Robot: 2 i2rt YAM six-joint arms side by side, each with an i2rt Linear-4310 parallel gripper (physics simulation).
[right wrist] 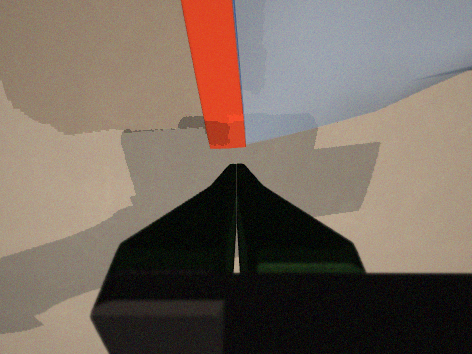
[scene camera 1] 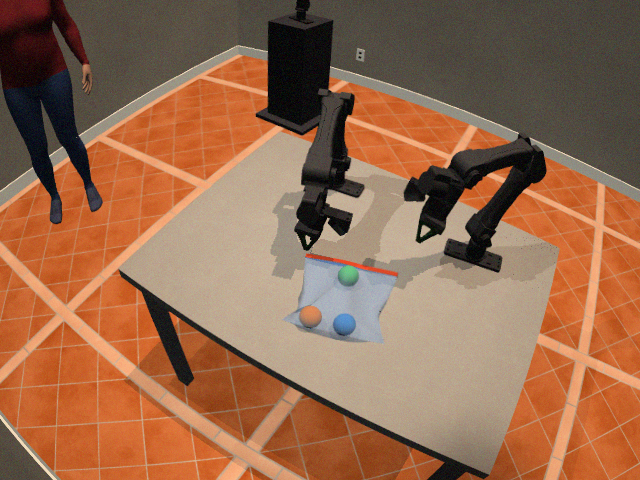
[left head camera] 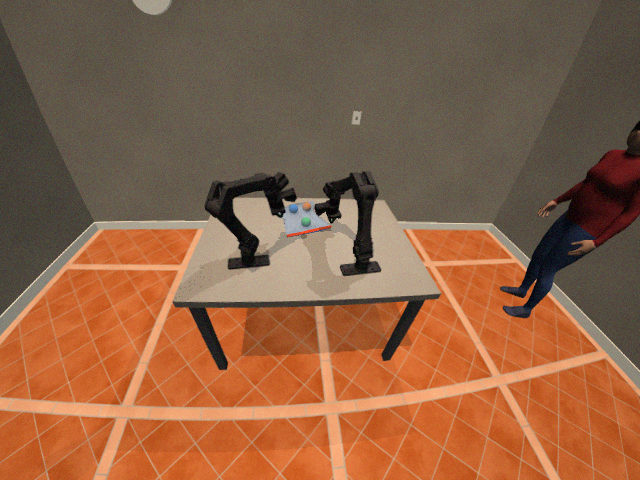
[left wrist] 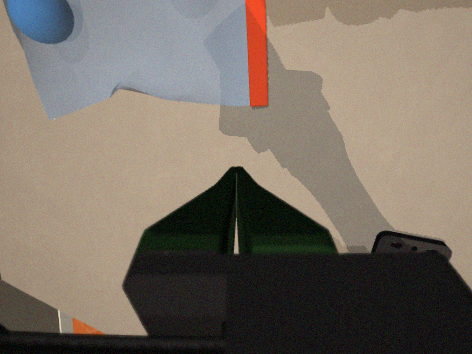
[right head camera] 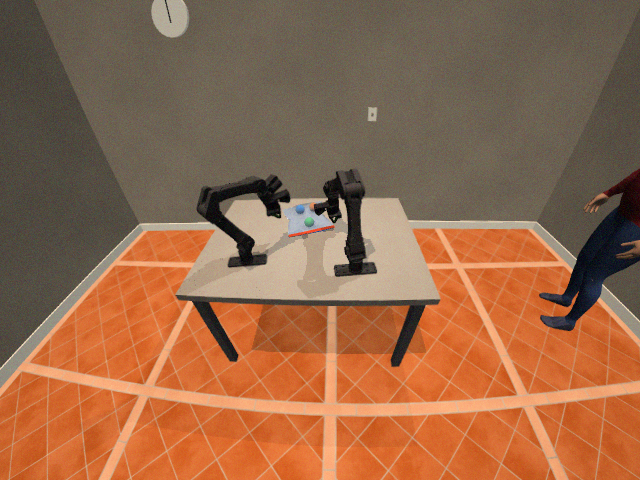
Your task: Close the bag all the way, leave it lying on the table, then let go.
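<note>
The light blue bag (left head camera: 295,222) (right head camera: 298,223) (scene camera 1: 339,300) (left wrist: 165,55) (right wrist: 320,60) lies flat on the table. A red strip (left head camera: 309,231) (right head camera: 311,231) (scene camera 1: 356,265) (left wrist: 258,65) (right wrist: 216,70) runs along one edge. A green ball (left head camera: 306,221) (right head camera: 309,221) (scene camera 1: 347,275), an orange ball (left head camera: 306,206) (scene camera 1: 310,316) and a blue ball (left head camera: 293,208) (right head camera: 299,208) (scene camera 1: 344,323) (left wrist: 44,19) show at the bag. My left gripper (scene camera 1: 418,240) (left wrist: 236,176) is shut and empty, above the table off one end of the strip. My right gripper (scene camera 1: 307,248) (right wrist: 236,176) is shut and empty, close to the strip's other end, apart from it.
The table (left head camera: 310,289) (right head camera: 310,289) (scene camera 1: 439,392) carries both arm bases. A black pedestal (scene camera 1: 298,72) stands behind the table in the scene view. A person (left head camera: 604,201) (scene camera 1: 38,77) stands off to the side of the table.
</note>
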